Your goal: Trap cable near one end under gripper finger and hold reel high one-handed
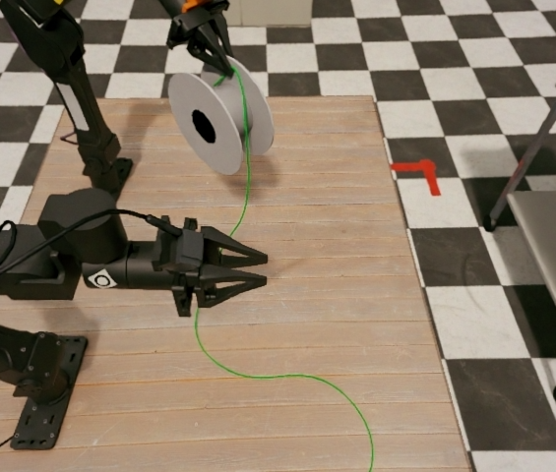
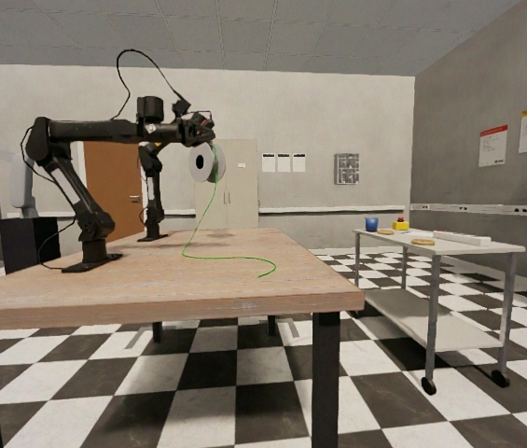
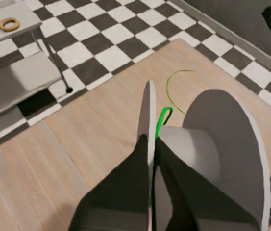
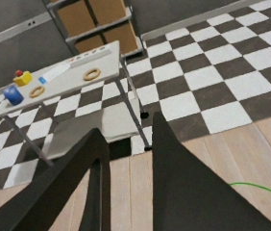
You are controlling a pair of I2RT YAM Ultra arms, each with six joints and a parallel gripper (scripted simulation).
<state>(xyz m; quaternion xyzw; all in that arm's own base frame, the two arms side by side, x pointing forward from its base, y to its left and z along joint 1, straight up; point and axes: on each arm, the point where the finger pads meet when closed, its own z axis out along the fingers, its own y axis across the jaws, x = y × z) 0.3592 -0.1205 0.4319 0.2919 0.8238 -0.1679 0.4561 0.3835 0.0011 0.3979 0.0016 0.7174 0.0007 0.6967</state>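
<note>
The grey reel lies 2 cm behind my left hand, 3 cm to the right of it and 7 cm below it.
</note>
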